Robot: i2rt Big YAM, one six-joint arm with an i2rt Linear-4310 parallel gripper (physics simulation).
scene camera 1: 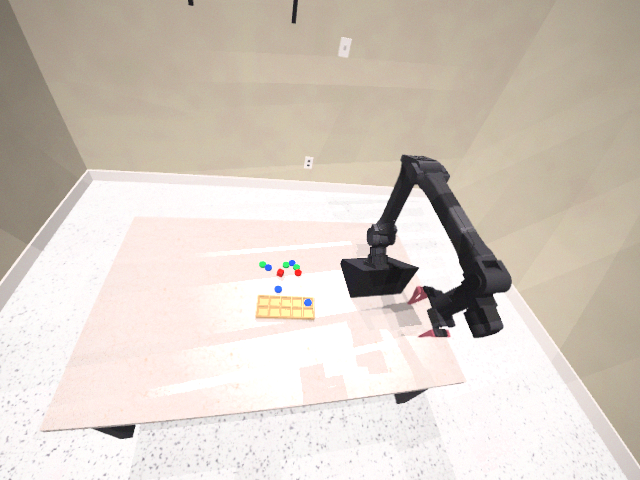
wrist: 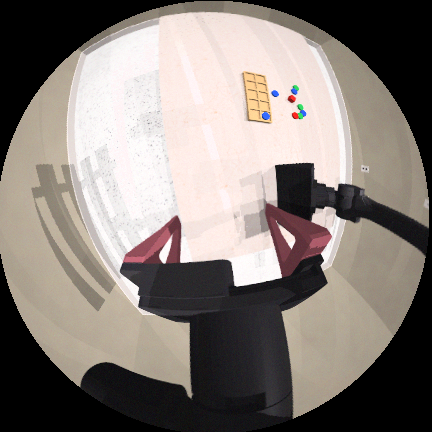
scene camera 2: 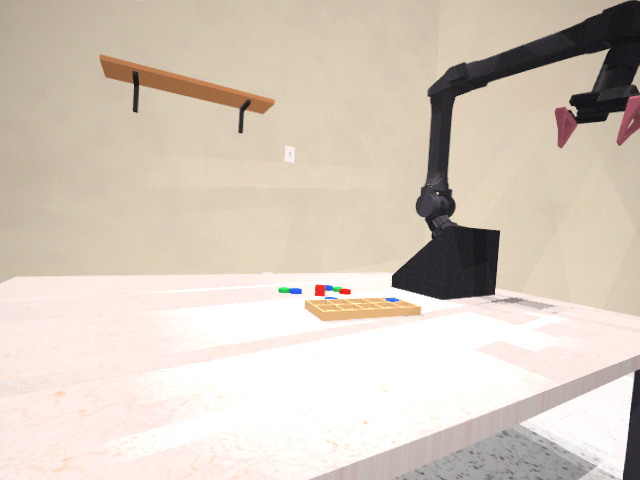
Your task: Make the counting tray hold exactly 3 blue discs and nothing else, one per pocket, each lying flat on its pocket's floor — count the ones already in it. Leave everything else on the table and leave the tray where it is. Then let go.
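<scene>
The tan ten-pocket tray (scene camera 1: 285, 317) (scene camera 2: 372, 313) (wrist: 246, 96) lies on the table. One blue disc (scene camera 1: 308, 302) (scene camera 2: 392, 299) (wrist: 266, 116) is at its back right corner pocket; whether it lies flat on the floor is too small to tell. A second blue disc (scene camera 1: 278, 289) (scene camera 2: 330, 298) (wrist: 275, 93) lies just behind the tray. A third blue disc (scene camera 1: 268, 267) (scene camera 2: 296, 290) (wrist: 294, 91) lies farther back, beside a green one. A fourth blue disc (scene camera 1: 292, 262) (wrist: 303, 113) lies between two green ones. My gripper (scene camera 1: 414, 319) (scene camera 2: 590, 145) (wrist: 222, 213) is open and empty, high and far right of the tray.
Green discs (scene camera 1: 262, 264) (scene camera 1: 285, 265) (scene camera 1: 296, 267), a red block (scene camera 1: 280, 272) (scene camera 2: 320, 290) (wrist: 292, 99) and a red disc (scene camera 1: 298, 272) (scene camera 2: 344, 291) lie behind the tray. The black arm base (scene camera 1: 374, 279) (scene camera 2: 465, 263) stands to its right. A wall shelf (scene camera 2: 186, 87) hangs behind.
</scene>
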